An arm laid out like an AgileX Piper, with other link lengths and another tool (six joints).
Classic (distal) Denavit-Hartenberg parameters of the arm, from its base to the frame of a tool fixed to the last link. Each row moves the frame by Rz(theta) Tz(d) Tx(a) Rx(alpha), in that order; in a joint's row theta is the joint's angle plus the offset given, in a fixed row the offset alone. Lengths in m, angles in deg.
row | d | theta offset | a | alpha
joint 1 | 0.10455 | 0.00 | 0.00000 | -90.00
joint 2 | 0.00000 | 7.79 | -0.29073 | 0.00
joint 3 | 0.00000 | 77.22 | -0.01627 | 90.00
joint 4 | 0.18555 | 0.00 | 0.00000 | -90.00
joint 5 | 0.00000 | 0.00 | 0.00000 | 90.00
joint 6 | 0.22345 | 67.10 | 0.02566 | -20.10
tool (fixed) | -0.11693 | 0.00 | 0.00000 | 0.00
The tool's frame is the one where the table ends.
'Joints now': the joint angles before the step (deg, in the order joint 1, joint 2, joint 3, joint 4, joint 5, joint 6). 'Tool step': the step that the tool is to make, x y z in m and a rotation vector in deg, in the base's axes. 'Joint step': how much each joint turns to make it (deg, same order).
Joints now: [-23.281, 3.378, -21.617, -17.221, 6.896, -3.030]
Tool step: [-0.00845, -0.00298, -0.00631, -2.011, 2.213, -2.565]
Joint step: [0.000, -2.185, -0.103, -3.540, 3.728, 0.000]
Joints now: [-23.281, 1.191, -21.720, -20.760, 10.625, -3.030]
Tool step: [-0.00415, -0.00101, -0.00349, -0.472, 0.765, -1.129]
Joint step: [0.000, -1.191, -0.001, -1.253, 1.842, 0.097]
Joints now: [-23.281, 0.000, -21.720, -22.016, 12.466, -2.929]
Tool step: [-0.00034, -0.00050, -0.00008, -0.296, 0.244, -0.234]
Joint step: [0.002, 0.002, -0.001, -0.442, 0.116, 0.007]
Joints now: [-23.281, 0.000, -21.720, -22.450, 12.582, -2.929]
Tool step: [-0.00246, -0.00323, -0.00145, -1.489, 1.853, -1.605]
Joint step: [-0.002, 0.000, -0.001, -2.587, 1.217, -0.010]
